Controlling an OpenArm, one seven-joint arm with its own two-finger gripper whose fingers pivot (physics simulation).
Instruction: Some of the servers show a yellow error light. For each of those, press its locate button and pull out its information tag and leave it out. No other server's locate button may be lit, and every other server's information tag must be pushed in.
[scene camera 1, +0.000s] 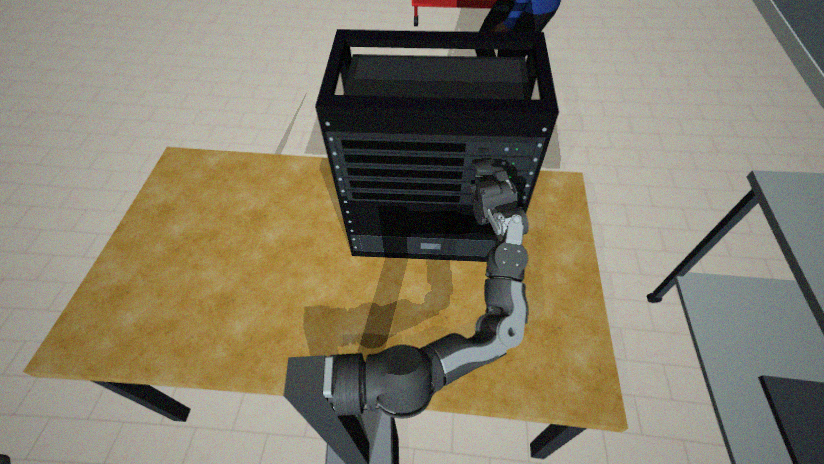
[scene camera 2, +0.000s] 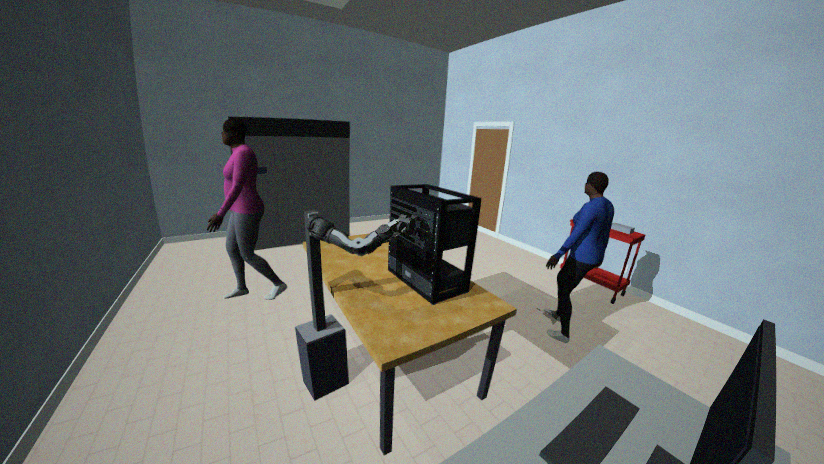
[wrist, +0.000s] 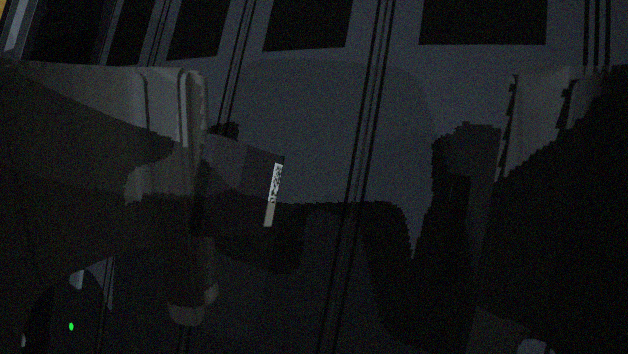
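Several dark servers (scene camera 1: 403, 153) (wrist: 310, 110) are stacked in the black rack (scene camera 1: 435, 116) (scene camera 2: 439, 276). My gripper (scene camera 1: 490, 170) (wrist: 331, 216) is open and empty at the right part of the server fronts, its fingers spread apart in the wrist view. A dark information tag (wrist: 240, 172) with a white label strip stands out beside the left finger; which server it belongs to I cannot tell. The top server shows a whitish light (scene camera 1: 506, 149) and a green light (scene camera 1: 516, 149). Another green light (wrist: 71, 326) shows at the wrist view's lower left. The gripper hides other buttons and lights; no yellow light shows in these views.
The rack stands on the wooden table (scene camera 1: 230, 259) (scene camera 2: 403, 322). My arm (scene camera 1: 506, 299) reaches up along the table's right part. A person in blue (scene camera 2: 593, 230) stands behind the rack near a red cart (scene camera 2: 634, 235). A person in pink (scene camera 2: 242, 178) is at the left.
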